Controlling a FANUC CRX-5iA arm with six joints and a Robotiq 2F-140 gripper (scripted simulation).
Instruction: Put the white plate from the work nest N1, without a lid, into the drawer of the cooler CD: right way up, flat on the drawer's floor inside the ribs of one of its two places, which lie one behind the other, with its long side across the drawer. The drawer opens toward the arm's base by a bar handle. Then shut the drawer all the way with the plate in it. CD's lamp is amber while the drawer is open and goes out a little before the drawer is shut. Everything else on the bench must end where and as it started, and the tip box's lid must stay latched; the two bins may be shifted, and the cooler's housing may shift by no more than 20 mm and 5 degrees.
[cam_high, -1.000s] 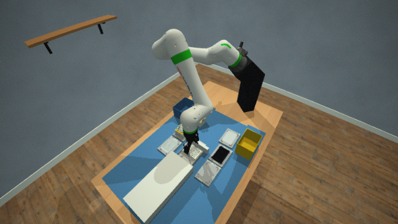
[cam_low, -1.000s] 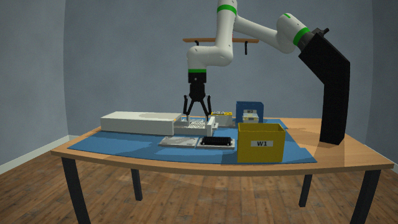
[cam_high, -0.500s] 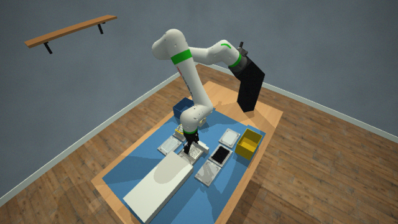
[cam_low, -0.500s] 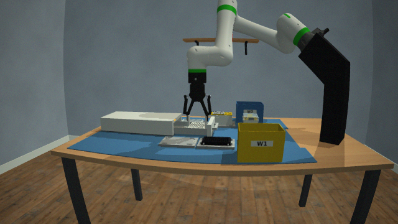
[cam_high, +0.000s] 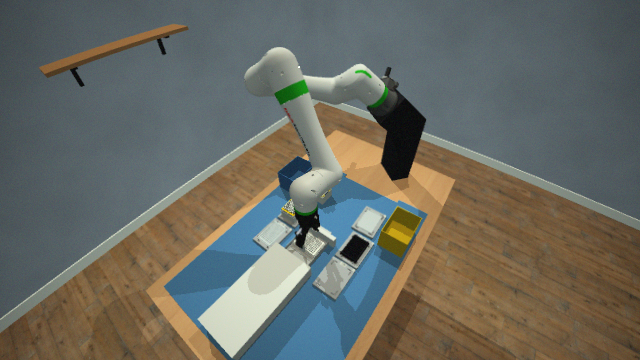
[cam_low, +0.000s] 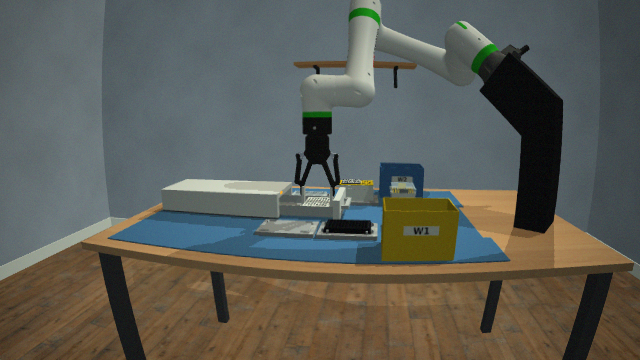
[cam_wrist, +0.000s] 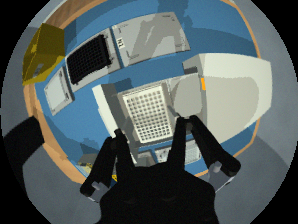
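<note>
The drawer lies 30 mm ahead of my hand, 10 mm to the right of it and 30 mm below it. The rest, counted from my hand: yellow-topped tip box: 160 mm behind, 160 mm to the right; grey nest N1: 100 mm ahead, 170 mm to the left, 50 mm below; yellow bin W1: 220 mm behind, 380 mm to the left, 10 mm below.
</note>
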